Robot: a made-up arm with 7 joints. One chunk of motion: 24 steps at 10 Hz.
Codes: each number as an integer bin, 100 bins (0 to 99) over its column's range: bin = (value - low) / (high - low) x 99, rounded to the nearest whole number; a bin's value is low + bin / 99 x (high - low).
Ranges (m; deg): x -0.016..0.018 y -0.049..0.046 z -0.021..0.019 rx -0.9..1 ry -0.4..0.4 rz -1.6..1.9
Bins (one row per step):
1: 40 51 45 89 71 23
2: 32 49 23 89 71 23
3: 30 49 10 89 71 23
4: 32 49 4 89 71 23
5: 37 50 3 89 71 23
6: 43 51 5 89 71 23
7: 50 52 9 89 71 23
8: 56 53 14 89 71 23
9: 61 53 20 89 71 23
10: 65 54 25 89 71 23
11: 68 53 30 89 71 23
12: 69 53 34 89 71 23
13: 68 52 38 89 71 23
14: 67 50 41 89 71 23
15: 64 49 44 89 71 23
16: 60 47 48 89 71 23
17: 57 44 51 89 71 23
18: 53 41 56 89 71 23
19: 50 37 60 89 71 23
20: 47 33 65 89 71 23
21: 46 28 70 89 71 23
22: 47 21 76 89 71 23
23: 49 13 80 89 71 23
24: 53 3 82 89 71 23
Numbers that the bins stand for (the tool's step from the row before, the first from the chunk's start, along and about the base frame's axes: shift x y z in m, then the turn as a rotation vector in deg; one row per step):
1: -0.00226 -0.00006 -0.00282 0.808 0.174 -0.787
2: -0.00501 -0.00198 -0.01171 0.808 0.174 -0.787
3: -0.00570 -0.00198 -0.01696 0.808 0.174 -0.787
4: -0.00501 -0.00198 -0.01938 0.808 0.174 -0.787
5: -0.00329 -0.00102 -0.01979 0.808 0.174 -0.787
6: -0.00123 -0.00006 -0.01898 0.808 0.174 -0.787
7: 0.00117 0.00090 -0.01736 0.808 0.174 -0.787
8: 0.00323 0.00186 -0.01534 0.808 0.174 -0.787
9: 0.00495 0.00186 -0.01292 0.808 0.174 -0.787
10: 0.00632 0.00282 -0.01090 0.808 0.174 -0.787
11: 0.00735 0.00186 -0.00888 0.808 0.174 -0.787
12: 0.00770 0.00186 -0.00726 0.808 0.174 -0.787
13: 0.00735 0.00090 -0.00565 0.808 0.174 -0.787
14: 0.00701 -0.00102 -0.00443 0.808 0.174 -0.787
15: 0.00598 -0.00198 -0.00322 0.808 0.174 -0.787
16: 0.00461 -0.00390 -0.00161 0.808 0.174 -0.787
17: 0.00358 -0.00678 -0.00039 0.808 0.174 -0.787
18: 0.00220 -0.00966 0.00163 0.808 0.174 -0.787
19: 0.00117 -0.01349 0.00324 0.808 0.174 -0.787
20: 0.00014 -0.01733 0.00526 0.808 0.174 -0.787
21: -0.00020 -0.02213 0.00728 0.808 0.174 -0.787
22: 0.00014 -0.02885 0.00971 0.808 0.174 -0.787
23: 0.00083 -0.03653 0.01132 0.808 0.174 -0.787
24: 0.00220 -0.04612 0.01213 0.808 0.174 -0.787

